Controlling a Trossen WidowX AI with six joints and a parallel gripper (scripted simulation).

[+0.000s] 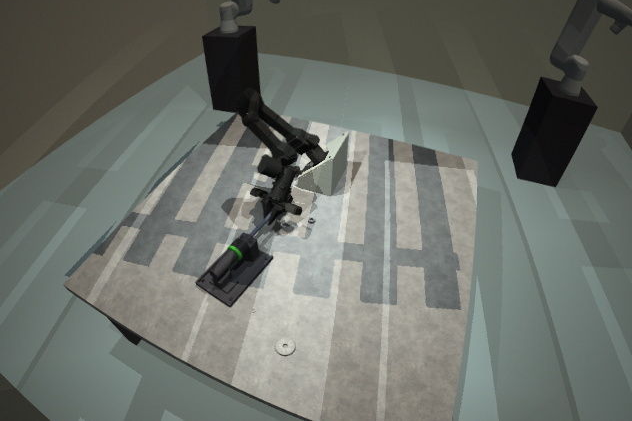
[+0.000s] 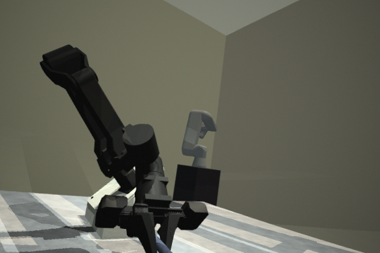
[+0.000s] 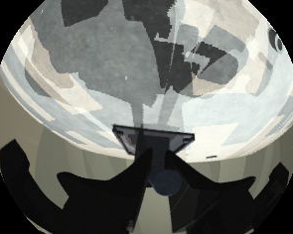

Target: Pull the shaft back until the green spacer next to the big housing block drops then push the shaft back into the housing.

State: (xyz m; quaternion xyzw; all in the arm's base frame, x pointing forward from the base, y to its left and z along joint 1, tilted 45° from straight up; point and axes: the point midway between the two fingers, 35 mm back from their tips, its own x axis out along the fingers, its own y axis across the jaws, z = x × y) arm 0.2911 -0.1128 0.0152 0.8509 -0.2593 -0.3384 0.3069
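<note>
My gripper tip is now 60 mm short of the blue-grey shaft, 20 mm below it and 10 mm to the left of it. Also, from my gripper tip: green spacer: 160 mm ahead, 40 mm to the right, 20 mm above.
</note>
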